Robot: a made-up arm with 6 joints.
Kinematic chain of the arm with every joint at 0, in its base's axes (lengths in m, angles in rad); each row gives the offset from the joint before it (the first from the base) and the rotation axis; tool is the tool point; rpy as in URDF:
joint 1: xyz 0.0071 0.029 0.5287 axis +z
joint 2: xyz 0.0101 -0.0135 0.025 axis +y
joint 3: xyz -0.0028 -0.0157 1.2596 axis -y
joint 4: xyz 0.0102 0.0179 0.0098 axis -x
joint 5: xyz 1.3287 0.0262 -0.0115 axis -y
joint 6: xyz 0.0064 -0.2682 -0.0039 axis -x
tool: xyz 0.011 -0.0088 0.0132 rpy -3.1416 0 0
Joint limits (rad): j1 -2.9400..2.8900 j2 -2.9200..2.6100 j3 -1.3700..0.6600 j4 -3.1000..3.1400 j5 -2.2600..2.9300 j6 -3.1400..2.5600
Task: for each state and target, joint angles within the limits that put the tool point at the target. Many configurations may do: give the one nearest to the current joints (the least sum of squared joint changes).
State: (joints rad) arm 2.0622 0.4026 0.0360 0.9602 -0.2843 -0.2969
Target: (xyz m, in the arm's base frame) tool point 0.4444 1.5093 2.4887
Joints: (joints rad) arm 1.3392 0.2899 0.6600 1.3155 -0.2773 -0.3167
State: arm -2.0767 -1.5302 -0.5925 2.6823 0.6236 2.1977
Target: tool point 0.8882 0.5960 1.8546
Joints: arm -2.3895 -1.6021 -0.2783 2.6704 0.6217 2.2000
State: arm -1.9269 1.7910 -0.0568 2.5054 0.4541 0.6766
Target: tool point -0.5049 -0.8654 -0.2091
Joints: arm -2.2801 1.0870 -0.6661 2.5640 0.4730 0.6859
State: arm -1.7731 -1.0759 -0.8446 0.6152 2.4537 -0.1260
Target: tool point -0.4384 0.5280 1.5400
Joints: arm -1.2022 -1.7216 -0.7224 0.5028 2.4652 -0.1295
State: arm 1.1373 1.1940 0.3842 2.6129 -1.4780 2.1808
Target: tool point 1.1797 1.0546 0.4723
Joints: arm 0.6037 0.6440 -0.4052 2.6835 -1.4946 2.1936
